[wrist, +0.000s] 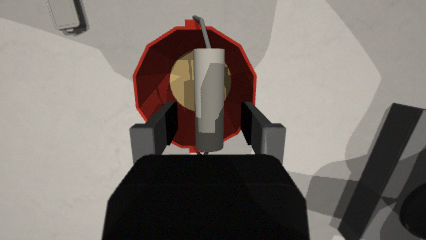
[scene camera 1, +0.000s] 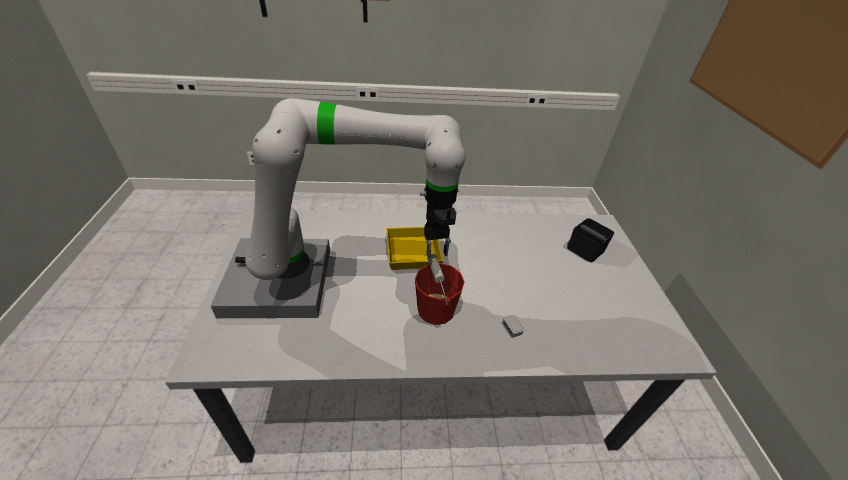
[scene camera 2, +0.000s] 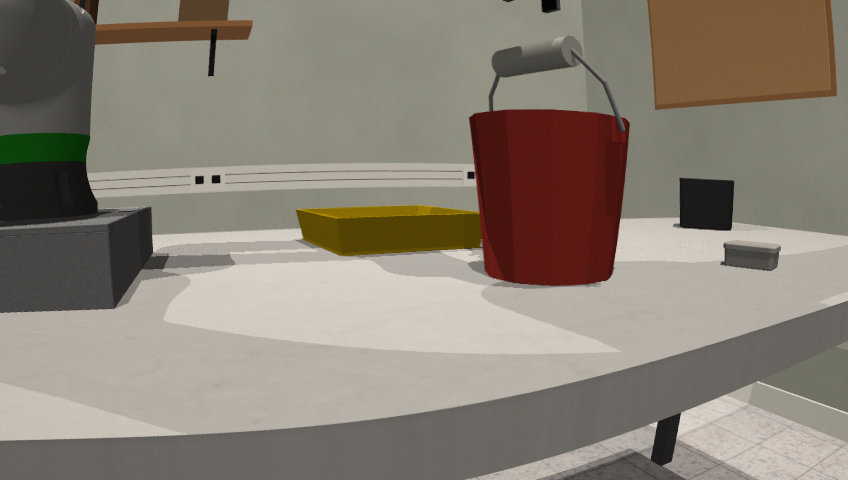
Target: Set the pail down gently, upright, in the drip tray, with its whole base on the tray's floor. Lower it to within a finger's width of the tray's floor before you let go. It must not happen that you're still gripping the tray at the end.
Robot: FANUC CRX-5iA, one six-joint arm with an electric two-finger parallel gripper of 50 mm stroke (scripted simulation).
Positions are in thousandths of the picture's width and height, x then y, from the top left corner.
Labels:
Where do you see a yellow drip tray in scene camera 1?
481, 514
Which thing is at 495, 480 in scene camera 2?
A yellow drip tray.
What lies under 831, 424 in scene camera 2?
A black box.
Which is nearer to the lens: the small grey box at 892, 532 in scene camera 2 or the red pail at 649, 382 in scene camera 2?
The red pail.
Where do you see a red pail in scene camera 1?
509, 634

